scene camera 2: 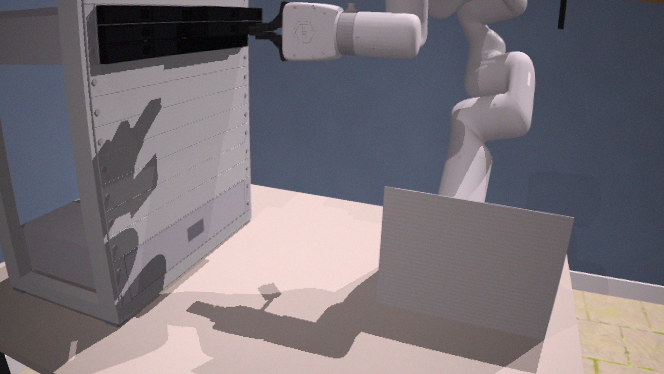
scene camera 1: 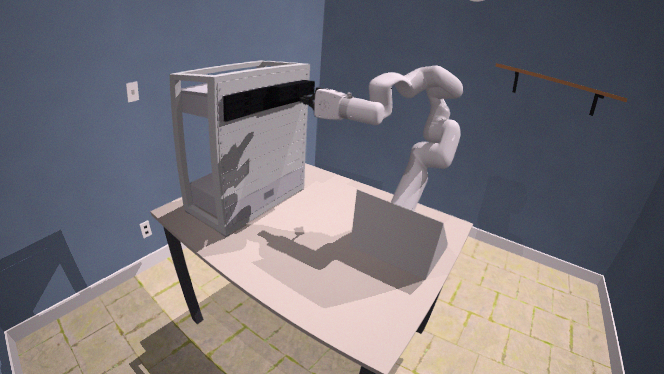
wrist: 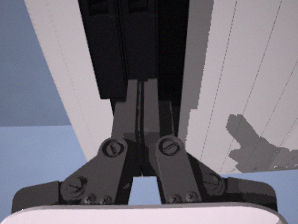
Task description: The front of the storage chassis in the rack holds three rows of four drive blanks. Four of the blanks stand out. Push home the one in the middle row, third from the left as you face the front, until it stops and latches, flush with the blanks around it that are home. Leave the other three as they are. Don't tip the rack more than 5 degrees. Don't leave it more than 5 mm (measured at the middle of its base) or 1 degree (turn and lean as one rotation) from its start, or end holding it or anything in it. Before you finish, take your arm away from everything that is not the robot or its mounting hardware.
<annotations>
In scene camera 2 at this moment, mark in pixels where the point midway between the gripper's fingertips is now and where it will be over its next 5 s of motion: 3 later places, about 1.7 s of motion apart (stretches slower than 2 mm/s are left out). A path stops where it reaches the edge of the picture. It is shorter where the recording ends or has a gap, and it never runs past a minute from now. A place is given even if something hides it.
My gripper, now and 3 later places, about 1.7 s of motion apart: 252, 30; 218, 30; 210, 30; 232, 30
</annotations>
